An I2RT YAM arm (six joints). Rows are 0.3 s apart.
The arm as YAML. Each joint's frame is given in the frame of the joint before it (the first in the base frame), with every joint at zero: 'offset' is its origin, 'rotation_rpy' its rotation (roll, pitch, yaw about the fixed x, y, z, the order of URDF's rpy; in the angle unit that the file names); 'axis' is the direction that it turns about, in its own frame. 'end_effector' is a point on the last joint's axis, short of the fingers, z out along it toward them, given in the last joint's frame.
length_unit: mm
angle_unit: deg
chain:
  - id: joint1
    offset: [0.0, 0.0, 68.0]
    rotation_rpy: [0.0, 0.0, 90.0]
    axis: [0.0, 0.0, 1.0]
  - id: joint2
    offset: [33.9, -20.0, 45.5]
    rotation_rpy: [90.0, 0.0, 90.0]
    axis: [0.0, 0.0, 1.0]
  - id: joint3
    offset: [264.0, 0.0, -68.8]
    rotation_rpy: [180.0, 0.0, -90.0]
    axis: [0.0, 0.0, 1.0]
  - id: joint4
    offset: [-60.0, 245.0, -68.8]
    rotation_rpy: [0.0, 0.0, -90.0]
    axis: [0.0, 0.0, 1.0]
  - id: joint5
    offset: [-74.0, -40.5, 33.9]
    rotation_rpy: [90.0, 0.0, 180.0]
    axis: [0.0, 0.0, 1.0]
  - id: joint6
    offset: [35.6, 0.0, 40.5]
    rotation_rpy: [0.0, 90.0, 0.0]
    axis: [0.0, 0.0, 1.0]
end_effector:
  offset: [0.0, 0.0, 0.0]
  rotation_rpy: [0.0, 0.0, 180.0]
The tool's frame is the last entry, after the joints.
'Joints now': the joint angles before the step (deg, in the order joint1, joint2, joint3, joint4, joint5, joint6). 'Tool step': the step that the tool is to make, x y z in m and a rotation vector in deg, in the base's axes. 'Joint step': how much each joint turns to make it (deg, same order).
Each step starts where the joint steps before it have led.
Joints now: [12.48 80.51 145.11 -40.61 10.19 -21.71]
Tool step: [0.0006 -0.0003 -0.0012 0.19 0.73 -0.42]
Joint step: [-0.06 0.03 0.06 -0.73 0.47 0.17]
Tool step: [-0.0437 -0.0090 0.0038 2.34 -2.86 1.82]
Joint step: [0.03 -4.84 -0.10 -1.85 -0.93 2.30]
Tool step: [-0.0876 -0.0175 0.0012 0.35 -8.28 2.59]
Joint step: [0.04 -9.31 0.06 -1.22 -2.93 0.04]
